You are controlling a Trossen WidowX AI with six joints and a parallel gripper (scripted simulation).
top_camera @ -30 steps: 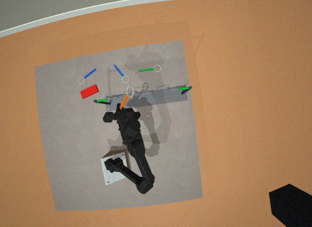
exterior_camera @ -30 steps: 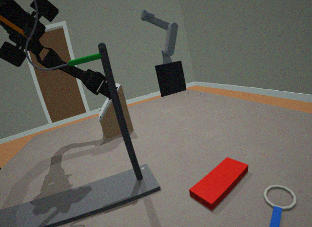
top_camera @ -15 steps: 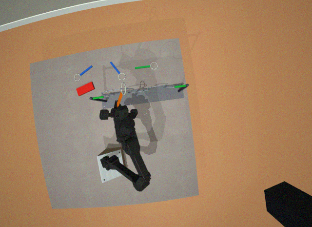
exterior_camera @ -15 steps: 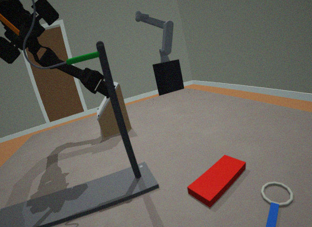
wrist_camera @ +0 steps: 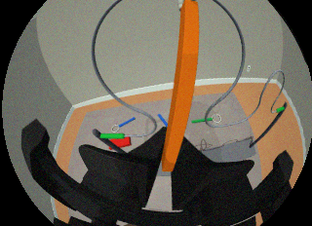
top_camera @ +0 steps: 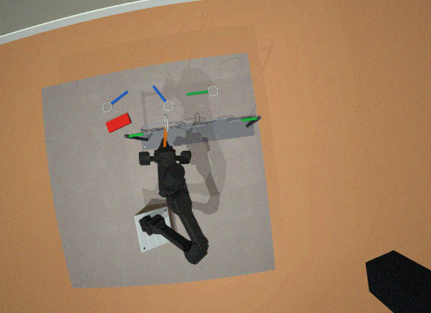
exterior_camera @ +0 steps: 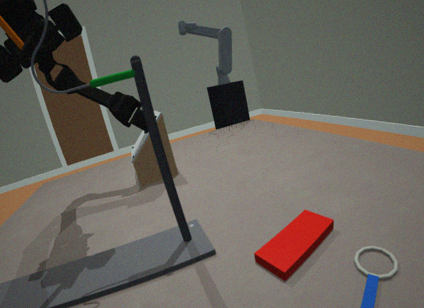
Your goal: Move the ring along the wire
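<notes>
The ring with orange handle is 9 cm above my gripper tip, 3 cm to the right of it and 1 cm ahead of it. From my gripper tip the other things lie so: green-handled ring (39 cm below, 24 cm ahead, 22 cm to the right); red block (39 cm below, 31 cm to the left, 20 cm ahead).
</notes>
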